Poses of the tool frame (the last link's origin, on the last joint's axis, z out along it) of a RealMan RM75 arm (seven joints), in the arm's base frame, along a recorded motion.
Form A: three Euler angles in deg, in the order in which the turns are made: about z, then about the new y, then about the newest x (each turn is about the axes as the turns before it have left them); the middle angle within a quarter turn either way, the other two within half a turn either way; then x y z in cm.
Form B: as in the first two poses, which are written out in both.
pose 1, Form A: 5.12 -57.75 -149.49 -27.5 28.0 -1.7
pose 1, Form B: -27.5 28.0 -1.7 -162.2 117.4 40.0
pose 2, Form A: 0.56 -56.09 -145.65 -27.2 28.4 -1.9
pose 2, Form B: -27.2 28.4 -1.9 -159.2 117.4 40.0
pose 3, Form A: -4.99 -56.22 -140.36 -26.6 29.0 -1.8
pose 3, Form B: -26.6 29.0 -1.8 -156.9 115.4 39.9
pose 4, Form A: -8.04 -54.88 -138.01 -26.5 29.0 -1.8
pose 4, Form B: -26.5 29.0 -1.8 -154.8 115.3 39.7
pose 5, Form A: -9.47 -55.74 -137.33 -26.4 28.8 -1.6
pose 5, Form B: -26.4 28.8 -1.6 -155.2 114.5 38.7
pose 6, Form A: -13.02 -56.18 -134.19 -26.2 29.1 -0.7
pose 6, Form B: -26.2 29.1 -0.7 -154.3 112.8 38.1
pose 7, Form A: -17.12 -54.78 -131.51 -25.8 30.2 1.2
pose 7, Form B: -25.8 30.2 1.2 -152.1 112.5 37.0
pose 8, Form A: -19.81 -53.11 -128.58 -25.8 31.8 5.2
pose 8, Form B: -25.8 31.8 5.2 -149.6 112.0 37.7
